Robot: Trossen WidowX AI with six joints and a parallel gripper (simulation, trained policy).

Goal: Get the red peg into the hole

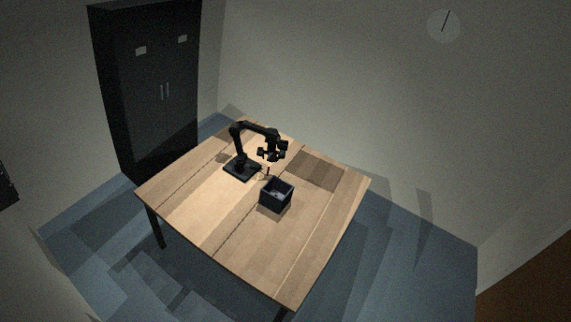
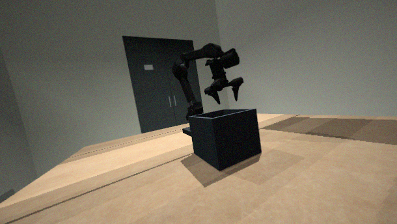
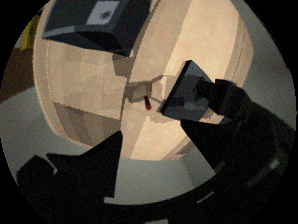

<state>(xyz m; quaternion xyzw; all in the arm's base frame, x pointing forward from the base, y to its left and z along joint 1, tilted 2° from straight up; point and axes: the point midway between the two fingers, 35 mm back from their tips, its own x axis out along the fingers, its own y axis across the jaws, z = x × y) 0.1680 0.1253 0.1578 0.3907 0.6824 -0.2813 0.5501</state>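
The red peg is 10 mm behind my gripper tip, 10 mm to the left of it and 120 mm below it. From my gripper tip the other things lie so: plate (180 mm ahead, 160 mm to the right, 110 mm below).
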